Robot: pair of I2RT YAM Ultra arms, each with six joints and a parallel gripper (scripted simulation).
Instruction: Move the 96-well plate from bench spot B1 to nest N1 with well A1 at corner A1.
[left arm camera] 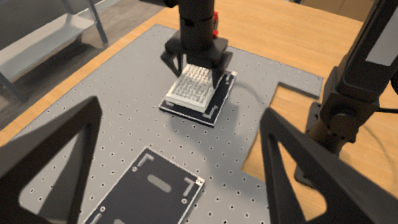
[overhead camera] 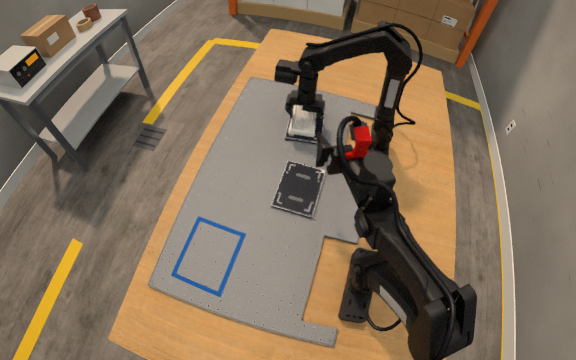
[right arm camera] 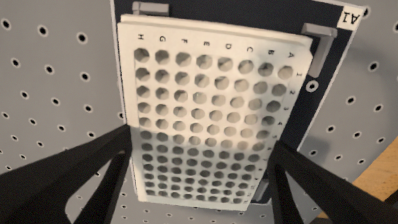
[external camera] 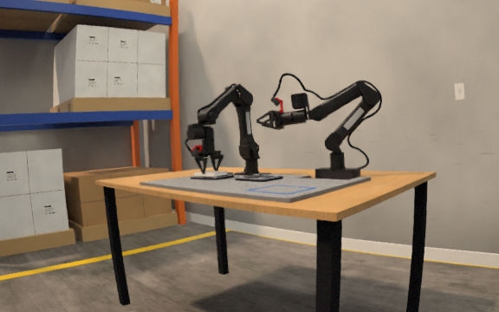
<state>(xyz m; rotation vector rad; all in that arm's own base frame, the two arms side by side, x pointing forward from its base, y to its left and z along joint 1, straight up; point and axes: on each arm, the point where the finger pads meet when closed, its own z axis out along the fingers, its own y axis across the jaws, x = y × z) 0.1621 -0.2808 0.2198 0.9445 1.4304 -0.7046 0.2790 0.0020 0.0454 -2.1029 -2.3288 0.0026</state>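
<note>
The black plate nest is 30 mm below my right hand and 10 mm behind it. Round my right hand: white 96-well plate 10 mm below.
</note>
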